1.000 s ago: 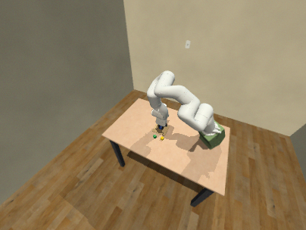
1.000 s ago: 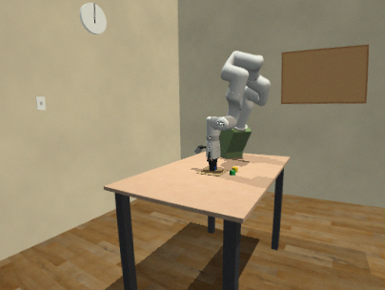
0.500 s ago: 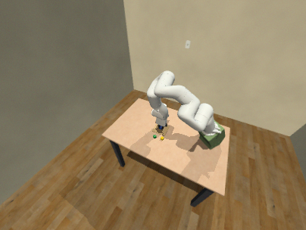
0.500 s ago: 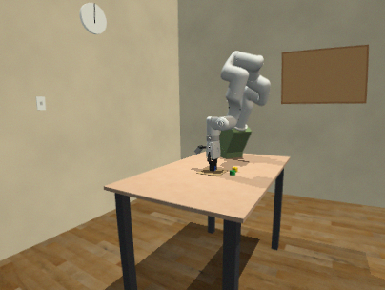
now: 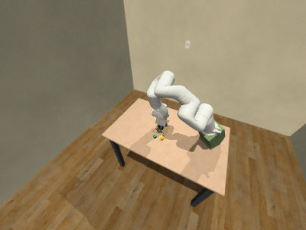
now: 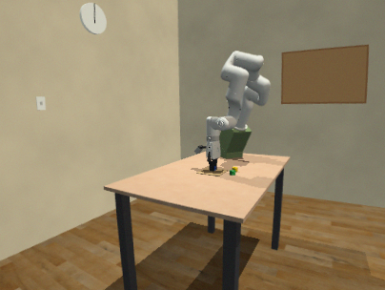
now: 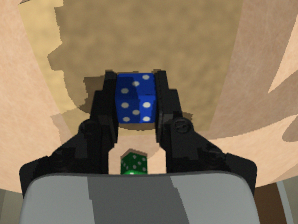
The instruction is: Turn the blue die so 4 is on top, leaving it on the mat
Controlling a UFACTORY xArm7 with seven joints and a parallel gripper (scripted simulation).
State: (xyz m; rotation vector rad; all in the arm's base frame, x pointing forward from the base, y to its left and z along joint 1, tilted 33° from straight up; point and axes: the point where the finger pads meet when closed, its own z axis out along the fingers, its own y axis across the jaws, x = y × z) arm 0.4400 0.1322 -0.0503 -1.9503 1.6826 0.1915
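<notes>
Right now the blue die is 10 mm below my hand. From my hand the other things lie so: tan mat 30 mm below; then yellow die 90 mm to the left, 90 mm behind, 20 mm below; then green die 120 mm to the left, 20 mm below, 20 mm behind.
</notes>
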